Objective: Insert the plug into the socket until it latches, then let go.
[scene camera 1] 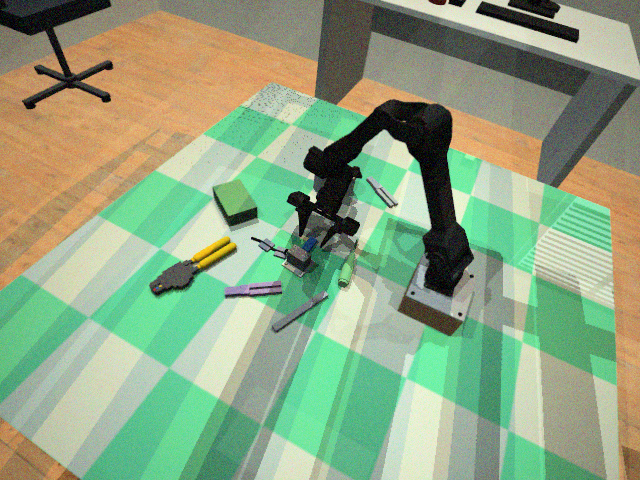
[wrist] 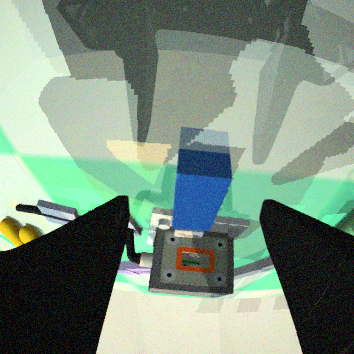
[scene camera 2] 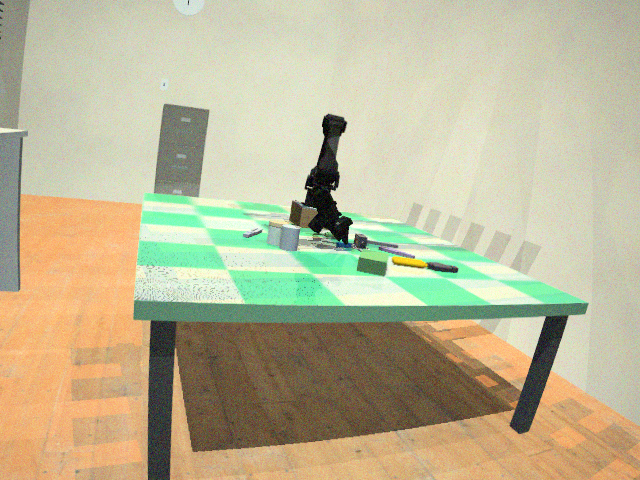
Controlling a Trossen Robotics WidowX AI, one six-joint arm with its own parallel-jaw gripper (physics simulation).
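Seen in the pictures: gripper, fingertip midpoint: (scene camera 1: 310,242) (wrist: 197,207) (scene camera 2: 343,242); arm's base at its link origin: (scene camera 1: 440,280) (scene camera 2: 311,205).
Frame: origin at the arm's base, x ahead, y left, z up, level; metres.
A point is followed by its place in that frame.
Observation:
The blue plug (scene camera 1: 310,243) @(z -0.067, x 0.323, y -0.003 m) (scene camera 2: 343,244) @(z -0.070, x 0.334, y -0.007 m) (wrist: 202,200) @(z -0.067, x 0.323, y -0.008 m) is outside the socket; in the wrist view its pale tip is at the upper edge of the housing. Whether it touches the housing or rests on the base plate is unclear. The grey socket housing (scene camera 1: 298,256) @(z -0.036, x 0.323, y 0.071 m) (scene camera 2: 360,240) @(z -0.049, x 0.348, y 0.047 m) (wrist: 164,260) @(z -0.053, x 0.340, y 0.042 m) stands on a light base plate, and its orange-rimmed opening (wrist: 179,260) @(z -0.054, x 0.332, y 0.044 m) shows uncovered, with no plug in it. My gripper (scene camera 1: 312,241) @(z -0.065, x 0.325, y -0.005 m) (wrist: 197,207) @(z -0.065, x 0.325, y -0.005 m) is open, its fingers apart on either side of the plug without touching it.
A black cable with grey blocks (scene camera 1: 266,244) @(z -0.075, x 0.422, y 0.049 m) (wrist: 57,211) @(z -0.075, x 0.417, y 0.037 m) runs beside the socket. Around it are a green screwdriver (scene camera 1: 346,268) @(z -0.053, x 0.210, y 0.035 m), yellow-handled pliers (scene camera 1: 178,276) @(z -0.065, x 0.547, y 0.236 m) (scene camera 2: 410,262) @(z -0.065, x 0.538, y 0.127 m), a purple piece (scene camera 1: 253,289) @(z -0.076, x 0.383, y 0.179 m), a grey bar (scene camera 1: 299,311) @(z -0.070, x 0.262, y 0.183 m), a green block (scene camera 1: 235,201) @(z -0.040, x 0.552, y -0.013 m) (scene camera 2: 372,262) @(z -0.047, x 0.613, y -0.062 m) and grey cylinders (scene camera 2: 289,238) @(z -0.042, x 0.414, y -0.236 m).

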